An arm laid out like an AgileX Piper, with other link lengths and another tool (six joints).
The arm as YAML. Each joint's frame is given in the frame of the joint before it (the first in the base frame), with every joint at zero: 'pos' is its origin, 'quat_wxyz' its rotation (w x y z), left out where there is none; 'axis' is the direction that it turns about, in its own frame. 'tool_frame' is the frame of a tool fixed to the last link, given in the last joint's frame.
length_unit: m
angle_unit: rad
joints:
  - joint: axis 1
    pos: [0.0, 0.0, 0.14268]
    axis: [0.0, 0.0, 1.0]
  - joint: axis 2
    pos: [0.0, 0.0, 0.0]
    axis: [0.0, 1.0, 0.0]
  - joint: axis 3
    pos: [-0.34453, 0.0, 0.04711]
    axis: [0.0, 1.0, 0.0]
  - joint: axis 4
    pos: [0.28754, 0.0, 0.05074]
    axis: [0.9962, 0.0, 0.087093]
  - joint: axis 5
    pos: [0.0, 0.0, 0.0]
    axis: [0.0, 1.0, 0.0]
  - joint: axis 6
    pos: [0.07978, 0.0, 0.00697]
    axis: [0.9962, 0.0, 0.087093]
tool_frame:
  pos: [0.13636, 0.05, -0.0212]
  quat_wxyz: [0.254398, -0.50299, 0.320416, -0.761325]
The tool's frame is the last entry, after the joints.
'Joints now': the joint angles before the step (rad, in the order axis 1, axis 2, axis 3, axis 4, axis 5, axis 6). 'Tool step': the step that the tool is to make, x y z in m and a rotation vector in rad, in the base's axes. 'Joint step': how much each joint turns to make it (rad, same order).
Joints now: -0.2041 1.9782 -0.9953 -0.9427 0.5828 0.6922
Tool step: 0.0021 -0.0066 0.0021 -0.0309 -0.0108 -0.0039
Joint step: 0.0001 0.0001 -0.0002 -0.0558 0.0107 0.0498
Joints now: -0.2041 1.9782 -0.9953 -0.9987 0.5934 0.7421
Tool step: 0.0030 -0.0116 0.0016 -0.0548 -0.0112 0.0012
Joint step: 0.0000 0.0067 -0.0001 -0.0977 0.0198 0.0786
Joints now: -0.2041 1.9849 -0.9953 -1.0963 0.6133 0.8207
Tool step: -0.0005 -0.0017 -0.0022 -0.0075 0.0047 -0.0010
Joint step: 0.0000 0.0071 0.0001 -0.0140 0.0045 0.0118
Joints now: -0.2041 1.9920 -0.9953 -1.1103 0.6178 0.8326
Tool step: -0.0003 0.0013 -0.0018 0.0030 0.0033 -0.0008
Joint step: 0.0020 0.0039 0.0001 0.0035 -0.0001 0.0002
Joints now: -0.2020 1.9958 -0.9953 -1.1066 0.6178 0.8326
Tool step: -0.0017 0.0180 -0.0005 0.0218 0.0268 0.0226
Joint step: 0.0348 -0.0039 -0.0001 0.0655 0.0115 -0.0563
